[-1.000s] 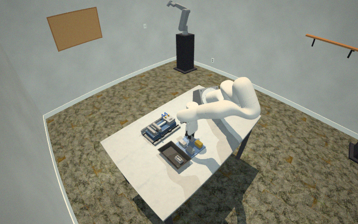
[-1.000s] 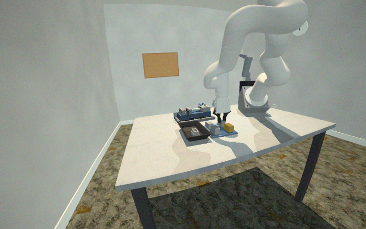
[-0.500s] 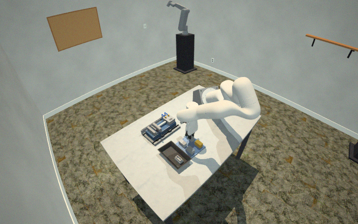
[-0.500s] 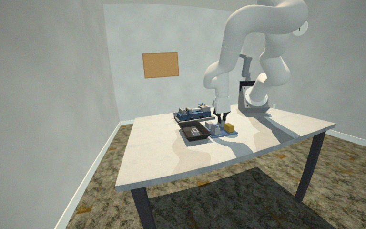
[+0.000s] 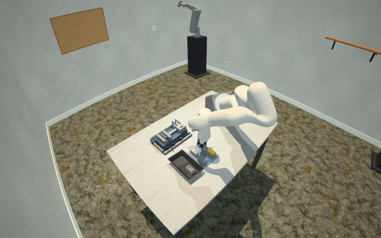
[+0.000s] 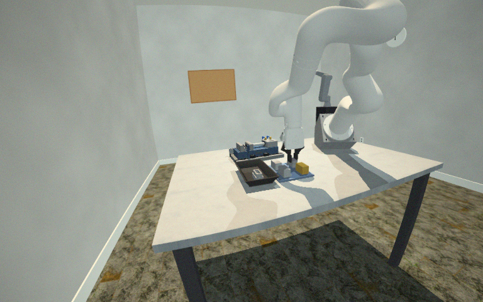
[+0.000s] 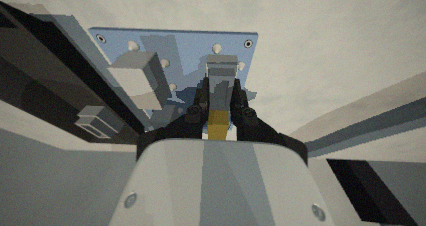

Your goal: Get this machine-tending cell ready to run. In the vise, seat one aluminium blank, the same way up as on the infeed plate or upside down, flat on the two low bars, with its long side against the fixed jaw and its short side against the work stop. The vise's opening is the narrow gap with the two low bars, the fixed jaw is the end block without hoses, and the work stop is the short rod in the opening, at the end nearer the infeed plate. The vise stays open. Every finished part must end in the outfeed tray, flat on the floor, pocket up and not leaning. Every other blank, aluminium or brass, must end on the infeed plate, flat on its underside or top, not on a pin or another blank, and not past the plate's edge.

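Right now the brass blank is 90 mm to the left of my hand and 20 mm below it. The rest, counted from my hand: blue vise (240 mm to the right, 120 mm ahead, 10 mm below).
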